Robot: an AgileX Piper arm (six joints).
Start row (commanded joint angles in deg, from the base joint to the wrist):
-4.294 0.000 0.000 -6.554 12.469 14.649
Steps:
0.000 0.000 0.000 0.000 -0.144 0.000
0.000 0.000 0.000 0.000 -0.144 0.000
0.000 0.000 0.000 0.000 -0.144 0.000
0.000 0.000 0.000 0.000 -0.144 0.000
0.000 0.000 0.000 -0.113 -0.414 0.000
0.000 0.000 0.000 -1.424 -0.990 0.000
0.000 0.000 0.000 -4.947 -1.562 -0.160
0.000 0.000 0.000 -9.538 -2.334 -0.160
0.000 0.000 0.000 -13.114 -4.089 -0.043
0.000 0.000 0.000 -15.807 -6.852 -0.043
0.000 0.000 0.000 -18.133 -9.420 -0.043
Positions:
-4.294 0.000 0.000 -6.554 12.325 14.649
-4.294 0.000 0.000 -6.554 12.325 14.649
-4.294 0.000 0.000 -6.554 12.325 14.649
-4.294 0.000 0.000 -6.554 12.325 14.649
-4.294 0.000 0.000 -6.667 12.055 14.649
-4.294 0.000 0.000 -7.978 11.479 14.649
-4.294 0.000 0.000 -11.501 10.907 14.489
-4.294 0.000 0.000 -16.092 10.135 14.489
-4.294 0.000 0.000 -19.668 8.380 14.606
-4.294 0.000 0.000 -22.361 5.617 14.606
-4.294 0.000 0.000 -24.687 3.049 14.606

